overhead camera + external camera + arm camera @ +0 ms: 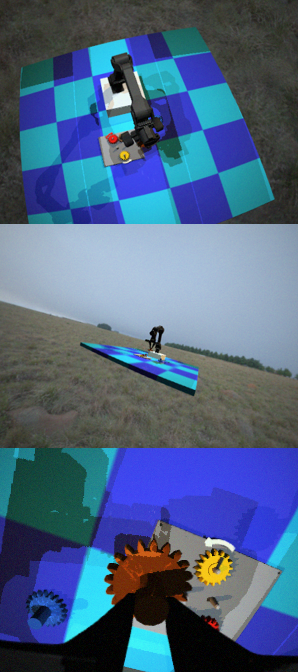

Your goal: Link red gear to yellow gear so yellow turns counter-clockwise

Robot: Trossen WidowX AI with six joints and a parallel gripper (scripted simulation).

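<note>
Now: gripper tip 130 mm to the left of the red gear, 120 mm above it and 110 mm past it. Also, from my gripper tip: orange gear 10 mm below; then dark blue gear 140 mm behind, 120 mm to the left, 120 mm below; then white arrow 130 mm below, 100 mm to the right, 30 mm ahead.
</note>
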